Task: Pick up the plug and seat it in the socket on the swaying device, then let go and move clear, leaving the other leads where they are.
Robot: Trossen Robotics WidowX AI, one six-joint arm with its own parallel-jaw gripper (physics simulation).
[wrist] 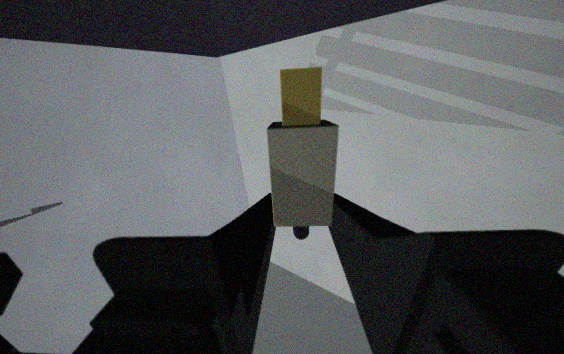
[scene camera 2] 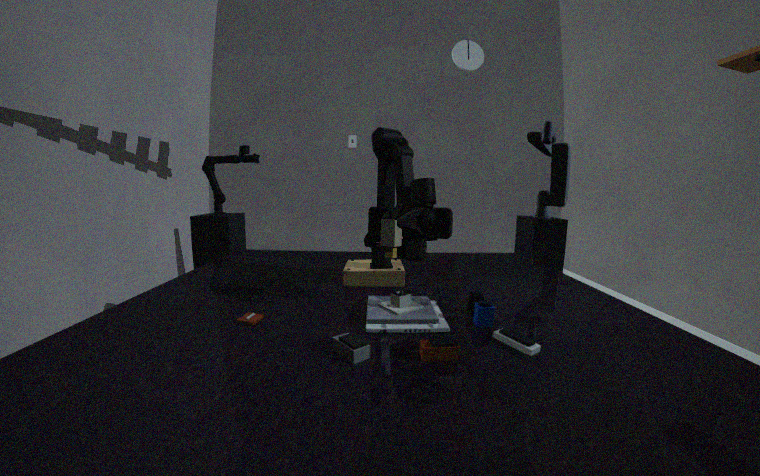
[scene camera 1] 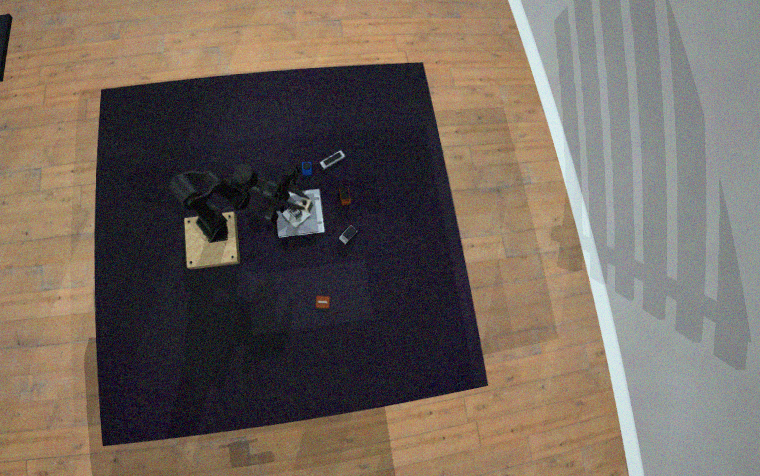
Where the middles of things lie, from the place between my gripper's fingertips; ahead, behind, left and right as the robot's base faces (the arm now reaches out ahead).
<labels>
My hand is 20 mm above the plug [scene camera 2: 391, 234]. From my hand the other things lie so: device [scene camera 1: 291, 222]: 40 mm behind, 30 mm to the left, 170 mm below; grey connector [scene camera 2: 353, 348]: 130 mm ahead, 70 mm to the right, 190 mm below.
</labels>
